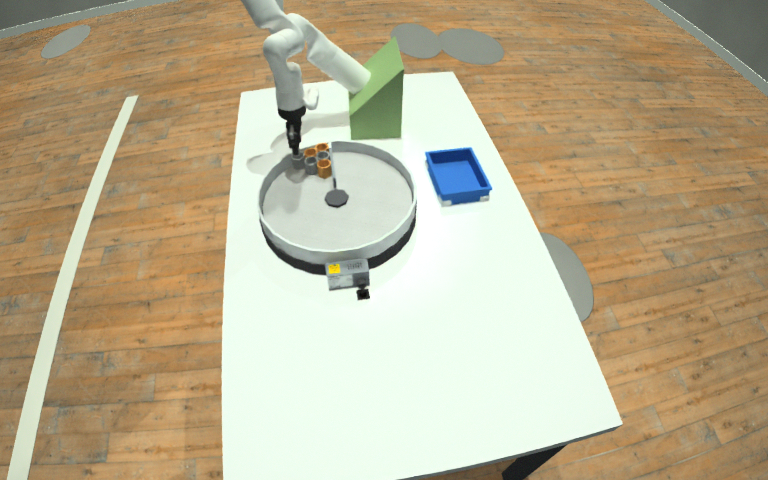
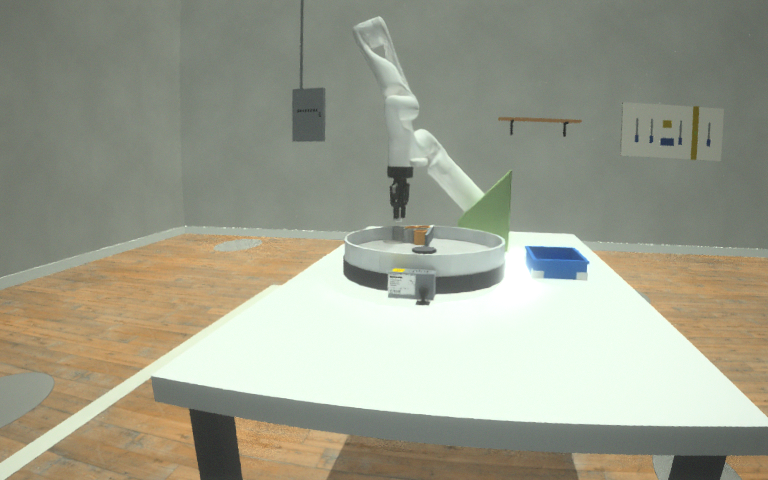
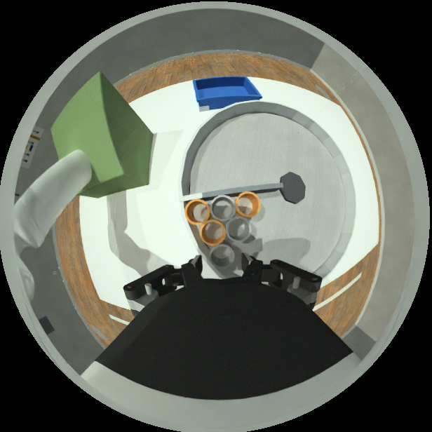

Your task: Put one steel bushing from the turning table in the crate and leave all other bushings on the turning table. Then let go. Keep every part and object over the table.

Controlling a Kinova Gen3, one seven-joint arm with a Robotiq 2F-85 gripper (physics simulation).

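Where they show: gripper, fingertip midpoint: (image 1: 297,148) (image 2: 399,219); arm's base, link origin: (image 1: 360,82) (image 2: 475,203).
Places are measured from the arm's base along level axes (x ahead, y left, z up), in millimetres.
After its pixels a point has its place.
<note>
The turning table (image 1: 365,226) @[x 562, y 13, z -85 mm] (image 2: 470,262) @[x 613, y 83, z -70 mm] (image 3: 270,145) holds several upright bushings crowded against a divider. Three are grey steel: one (image 1: 297,162) @[x 336, y -179, z -58 mm] (image 2: 398,233) @[x 336, y -175, z -63 mm] (image 3: 221,256) nearest the gripper at the rim, a second (image 1: 310,165) @[x 362, y -139, z -49 mm] (image 3: 239,229) beside it and a third (image 1: 322,155) @[x 304, y -110, z -61 mm] (image 3: 223,208) by the divider. Three are orange, one (image 1: 323,168) @[x 377, y -102, z -49 mm] (image 2: 419,236) @[x 377, y -100, z -61 mm] (image 3: 248,204) toward the hub. My gripper (image 1: 295,152) @[x 317, y -178, z -23 mm] (image 2: 399,216) @[x 317, y -178, z -23 mm] (image 3: 221,261) points down just above the nearest steel bushing, partly open with nothing held. The blue crate (image 1: 466,195) @[x 433, y 293, z -107 mm] (image 2: 556,268) @[x 434, y 283, z -110 mm] (image 3: 220,103) stands apart and looks empty.
A divider bar (image 1: 333,172) @[x 396, y -73, z -48 mm] (image 3: 240,190) runs from the rim to the dark hub (image 1: 336,198) @[x 467, y -64, z -77 mm] (image 2: 423,250) @[x 486, y -60, z -77 mm] (image 3: 293,187). A green wedge (image 1: 376,116) @[x 131, y 49, z -49 mm] (image 2: 495,212) @[x 129, y 86, z -12 mm] (image 3: 102,142) stands at the arm's base. A grey box (image 1: 347,273) @[x 711, y -30, z -80 mm] (image 2: 411,284) @[x 713, y -27, z -105 mm] sits in front of the turning table.
</note>
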